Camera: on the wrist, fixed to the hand. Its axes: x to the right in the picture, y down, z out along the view.
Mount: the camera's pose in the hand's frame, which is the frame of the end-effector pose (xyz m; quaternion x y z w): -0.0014 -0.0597 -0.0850 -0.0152 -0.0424 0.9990 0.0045
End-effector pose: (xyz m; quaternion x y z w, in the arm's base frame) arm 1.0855 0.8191 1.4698 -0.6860 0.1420 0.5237 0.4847
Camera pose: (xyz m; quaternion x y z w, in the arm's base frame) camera 1.1762 0.7787 1.5003 -0.1536 -0.6574 -0.5178 0.5254
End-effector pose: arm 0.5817 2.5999 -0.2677 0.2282 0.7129 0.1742 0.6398
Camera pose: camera 0.4914 2.5530 -0.2885 -0.7109 0.2545 -0.6411 0.1374
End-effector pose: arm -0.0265 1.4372 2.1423 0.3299 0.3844 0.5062 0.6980
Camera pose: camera -0.0737 1.4258 2.0505 -0.3963 0.3651 -0.6914 0.4812
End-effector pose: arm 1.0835 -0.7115 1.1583 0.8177 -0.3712 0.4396 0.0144
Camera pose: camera 1.0598 -0.6377 1.2275 0.3487 0.8259 0.0239 0.4424
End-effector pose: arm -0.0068 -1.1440 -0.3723 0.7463 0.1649 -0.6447 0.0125
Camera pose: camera 0.0588 -1.0682 -0.3451 0.1406 -0.7355 -0.0196 0.6624
